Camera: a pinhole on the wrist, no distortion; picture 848 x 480 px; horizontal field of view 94.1 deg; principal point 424.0 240.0 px. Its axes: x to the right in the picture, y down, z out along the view. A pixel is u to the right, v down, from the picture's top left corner.
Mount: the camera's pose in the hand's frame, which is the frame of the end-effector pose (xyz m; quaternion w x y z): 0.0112 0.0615 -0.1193 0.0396 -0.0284 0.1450 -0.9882
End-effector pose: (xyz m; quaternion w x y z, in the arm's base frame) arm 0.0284 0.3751 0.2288 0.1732 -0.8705 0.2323 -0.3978
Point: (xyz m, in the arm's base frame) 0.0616 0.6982 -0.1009
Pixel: 821.6 272.6
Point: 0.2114 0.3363 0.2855
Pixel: 219.6 314.6
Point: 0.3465 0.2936 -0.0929
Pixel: 423.2 59.5
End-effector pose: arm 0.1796 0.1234 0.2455 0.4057 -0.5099 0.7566 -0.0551
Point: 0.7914 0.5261 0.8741
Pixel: outside the picture
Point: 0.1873 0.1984 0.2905
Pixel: 771.8 272.5
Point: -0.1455 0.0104 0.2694
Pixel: behind the camera
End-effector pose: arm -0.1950 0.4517 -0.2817 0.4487 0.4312 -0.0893 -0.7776
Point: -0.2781 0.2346 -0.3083
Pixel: 104.0 153.1
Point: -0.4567 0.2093 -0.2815
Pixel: 215.9 227.2
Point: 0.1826 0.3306 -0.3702
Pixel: behind the camera
